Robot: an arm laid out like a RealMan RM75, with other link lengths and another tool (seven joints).
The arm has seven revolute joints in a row. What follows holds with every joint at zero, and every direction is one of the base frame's.
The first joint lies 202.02 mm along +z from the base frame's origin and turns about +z.
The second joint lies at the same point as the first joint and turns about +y.
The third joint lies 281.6 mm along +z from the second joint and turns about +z.
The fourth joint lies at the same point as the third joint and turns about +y.
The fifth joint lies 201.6 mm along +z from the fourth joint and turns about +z.
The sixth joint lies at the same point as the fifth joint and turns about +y.
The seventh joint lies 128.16 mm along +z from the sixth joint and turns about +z.
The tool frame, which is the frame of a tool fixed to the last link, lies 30 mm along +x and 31 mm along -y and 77 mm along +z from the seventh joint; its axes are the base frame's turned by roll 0, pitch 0.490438 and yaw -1.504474 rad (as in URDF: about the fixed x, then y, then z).
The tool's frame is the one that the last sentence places.
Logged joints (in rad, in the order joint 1, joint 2, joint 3, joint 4, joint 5, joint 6, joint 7), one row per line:
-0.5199 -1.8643 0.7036 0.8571 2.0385 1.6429 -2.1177
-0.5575 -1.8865 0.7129 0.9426 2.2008 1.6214 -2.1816
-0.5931 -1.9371 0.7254 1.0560 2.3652 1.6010 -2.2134
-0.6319 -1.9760 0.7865 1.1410 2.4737 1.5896 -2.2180
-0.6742 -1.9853 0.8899 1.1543 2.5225 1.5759 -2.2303
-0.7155 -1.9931 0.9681 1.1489 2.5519 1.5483 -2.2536
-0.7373 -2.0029 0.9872 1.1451 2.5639 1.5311 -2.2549
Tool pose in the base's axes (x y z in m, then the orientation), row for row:
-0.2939 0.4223 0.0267 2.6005 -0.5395 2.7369
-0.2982 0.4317 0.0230 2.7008 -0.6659 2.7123
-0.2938 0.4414 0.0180 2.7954 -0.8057 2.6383
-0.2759 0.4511 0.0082 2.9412 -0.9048 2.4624
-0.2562 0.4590 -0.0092 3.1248 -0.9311 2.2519
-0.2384 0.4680 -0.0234 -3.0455 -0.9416 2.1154
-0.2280 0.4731 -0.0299 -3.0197 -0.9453 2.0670
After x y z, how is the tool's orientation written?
As angles about the fixed x, y, z axes (roll, pitch, yaw), in radians.
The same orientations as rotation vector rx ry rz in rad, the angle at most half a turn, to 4 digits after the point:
-0.7169 -2.5036 -0.8497
-0.7184 -2.3902 -0.7280
-0.7595 -2.2465 -0.6514
-0.8664 -2.1173 -0.5865
-0.9804 -2.0345 -0.5053
-1.0497 -1.9746 -0.4649
-1.0813 -1.9509 -0.4666

